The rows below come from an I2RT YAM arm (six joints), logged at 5 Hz.
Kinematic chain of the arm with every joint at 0, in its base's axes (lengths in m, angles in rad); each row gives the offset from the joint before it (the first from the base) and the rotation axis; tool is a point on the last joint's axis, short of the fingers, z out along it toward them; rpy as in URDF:
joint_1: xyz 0 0 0.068 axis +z
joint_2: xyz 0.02 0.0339 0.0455 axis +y
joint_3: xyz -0.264 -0.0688 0 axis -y
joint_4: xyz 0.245 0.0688 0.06 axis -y
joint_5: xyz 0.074 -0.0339 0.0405 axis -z
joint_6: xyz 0.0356 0 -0.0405 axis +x
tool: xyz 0 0 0 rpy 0 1.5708 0
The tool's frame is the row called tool.
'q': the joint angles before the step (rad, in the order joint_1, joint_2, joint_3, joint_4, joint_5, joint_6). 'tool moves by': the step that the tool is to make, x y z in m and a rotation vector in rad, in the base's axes. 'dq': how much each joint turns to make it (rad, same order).
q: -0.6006, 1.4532, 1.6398, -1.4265, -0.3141, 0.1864
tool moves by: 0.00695, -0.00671, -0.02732, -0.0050, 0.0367, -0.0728
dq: 0.0000, 0.0000, -0.1129, 0.1037, 0.0469, 0.0636
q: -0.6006, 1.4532, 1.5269, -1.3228, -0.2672, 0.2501
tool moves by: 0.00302, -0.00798, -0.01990, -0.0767, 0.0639, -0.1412
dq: 0.0000, 0.0004, -0.0794, 0.0908, 0.1396, 0.1037
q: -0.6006, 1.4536, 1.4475, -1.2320, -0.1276, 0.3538
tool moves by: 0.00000, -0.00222, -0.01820, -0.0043, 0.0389, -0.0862
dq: 0.0000, 0.0000, -0.0698, 0.0477, 0.0515, 0.0741
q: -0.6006, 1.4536, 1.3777, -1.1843, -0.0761, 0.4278
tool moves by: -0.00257, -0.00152, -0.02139, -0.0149, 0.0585, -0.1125
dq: 0.0000, 0.0000, -0.0805, 0.0442, 0.0759, 0.0947
